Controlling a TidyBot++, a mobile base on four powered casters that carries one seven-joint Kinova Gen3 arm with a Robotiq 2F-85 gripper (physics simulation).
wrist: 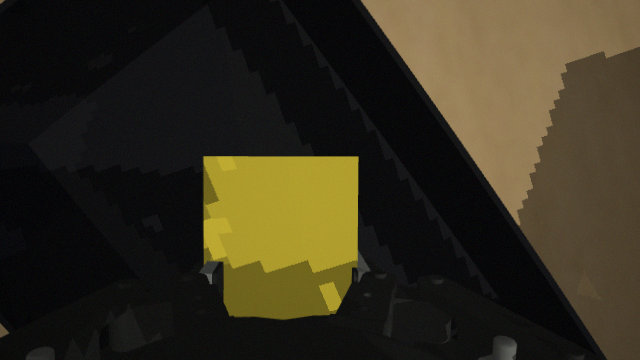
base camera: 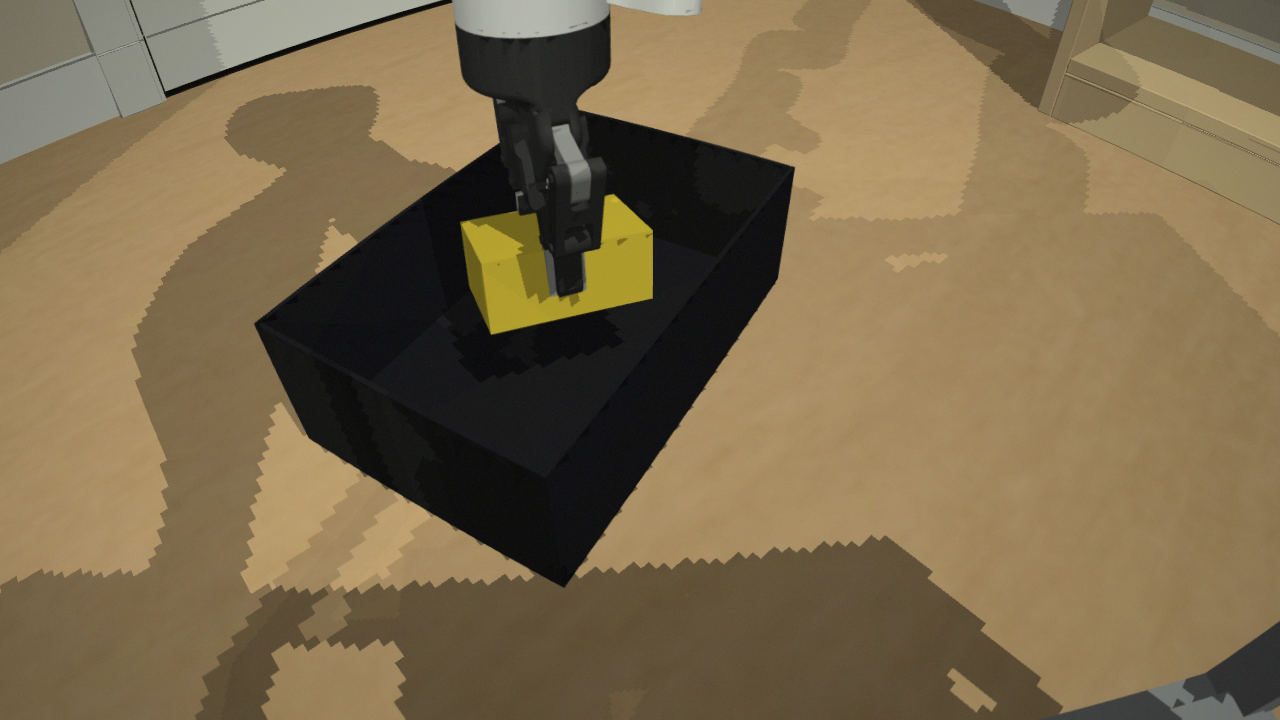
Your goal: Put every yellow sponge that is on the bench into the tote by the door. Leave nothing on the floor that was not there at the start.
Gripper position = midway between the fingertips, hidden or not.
Note:
In view: the gripper [base camera: 552, 266], a yellow sponge [base camera: 505, 262] and a black tote [base camera: 530, 440].
The black tote also shows in the wrist view [wrist: 113, 113]. The gripper is seen too in the wrist view [wrist: 287, 269].

